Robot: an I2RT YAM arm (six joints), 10 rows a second.
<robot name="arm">
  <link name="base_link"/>
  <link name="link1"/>
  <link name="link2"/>
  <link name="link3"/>
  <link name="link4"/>
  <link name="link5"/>
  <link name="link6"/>
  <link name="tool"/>
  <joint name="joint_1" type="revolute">
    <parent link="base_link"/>
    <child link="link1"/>
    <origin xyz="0 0 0.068" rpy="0 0 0"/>
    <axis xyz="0 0 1"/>
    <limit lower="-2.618" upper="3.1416"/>
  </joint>
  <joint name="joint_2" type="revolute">
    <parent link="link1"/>
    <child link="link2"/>
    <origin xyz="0.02 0.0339 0.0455" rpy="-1.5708 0 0"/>
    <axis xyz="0 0 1"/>
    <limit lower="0" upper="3.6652"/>
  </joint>
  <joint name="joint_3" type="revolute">
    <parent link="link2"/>
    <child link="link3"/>
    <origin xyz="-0.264 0 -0.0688" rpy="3.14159 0 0"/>
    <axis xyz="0 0 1"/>
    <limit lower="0" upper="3.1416"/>
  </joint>
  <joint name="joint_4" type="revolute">
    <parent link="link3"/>
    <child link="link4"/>
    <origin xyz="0.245 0.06 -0.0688" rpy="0 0 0"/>
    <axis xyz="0 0 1"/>
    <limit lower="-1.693" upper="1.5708"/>
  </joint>
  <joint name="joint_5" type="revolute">
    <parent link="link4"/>
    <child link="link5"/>
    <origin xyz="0.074 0.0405 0.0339" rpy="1.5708 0 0"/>
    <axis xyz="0 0 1"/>
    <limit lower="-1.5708" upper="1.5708"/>
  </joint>
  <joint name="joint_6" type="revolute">
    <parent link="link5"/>
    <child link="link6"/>
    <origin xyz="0.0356 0 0.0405" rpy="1.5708 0 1.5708"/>
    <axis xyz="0 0 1"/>
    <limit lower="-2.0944" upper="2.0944"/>
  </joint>
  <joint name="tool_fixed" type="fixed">
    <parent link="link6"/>
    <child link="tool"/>
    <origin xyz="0 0 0" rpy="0 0 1.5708"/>
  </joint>
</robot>
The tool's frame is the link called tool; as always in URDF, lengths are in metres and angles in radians.
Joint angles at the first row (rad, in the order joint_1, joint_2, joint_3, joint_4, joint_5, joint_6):
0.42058, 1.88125, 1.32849, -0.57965, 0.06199, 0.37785
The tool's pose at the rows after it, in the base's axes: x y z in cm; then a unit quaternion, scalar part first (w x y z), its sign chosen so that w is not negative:
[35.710 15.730 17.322 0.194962 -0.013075 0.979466 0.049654]
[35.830 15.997 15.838 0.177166 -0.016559 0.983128 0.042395]
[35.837 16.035 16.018 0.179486 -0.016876 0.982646 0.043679]
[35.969 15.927 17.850 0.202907 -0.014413 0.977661 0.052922]
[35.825 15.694 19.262 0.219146 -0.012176 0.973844 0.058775]
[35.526 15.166 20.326 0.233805 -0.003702 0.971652 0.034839]
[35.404 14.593 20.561 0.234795 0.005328 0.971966 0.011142]
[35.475 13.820 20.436 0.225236 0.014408 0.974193 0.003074]
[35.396 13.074 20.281 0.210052 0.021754 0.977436 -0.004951]
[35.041 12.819 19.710 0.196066 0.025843 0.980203 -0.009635]
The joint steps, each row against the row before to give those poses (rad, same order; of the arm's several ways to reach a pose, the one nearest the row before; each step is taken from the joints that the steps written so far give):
-0.00001, 0.04080, -0.00002, 0.00306, 0.00000, 0.00343
0.00496, 0.04008, 0.00004, 0.00074, 0.00000, -0.00076
0.00078, -0.00345, 0.00190, 0.00000, -0.00038, 0.00001
-0.00382, -0.03739, 0.01601, -0.00191, 0.00076, -0.00077
-0.00382, -0.03547, 0.00381, -0.00380, 0.00115, -0.00077
-0.00420, -0.03127, -0.00001, -0.02172, 0.05607, -0.00038
-0.00838, -0.00917, 0.00001, -0.02483, 0.04388, 0.00116
-0.01908, 0.00040, -0.00036, -0.02212, 0.00343, 0.00076
-0.01756, 0.00000, -0.00038, -0.03318, -0.00039, 0.00037
-0.00304, 0.00037, -0.01794, -0.01222, -0.00114, 0.00802

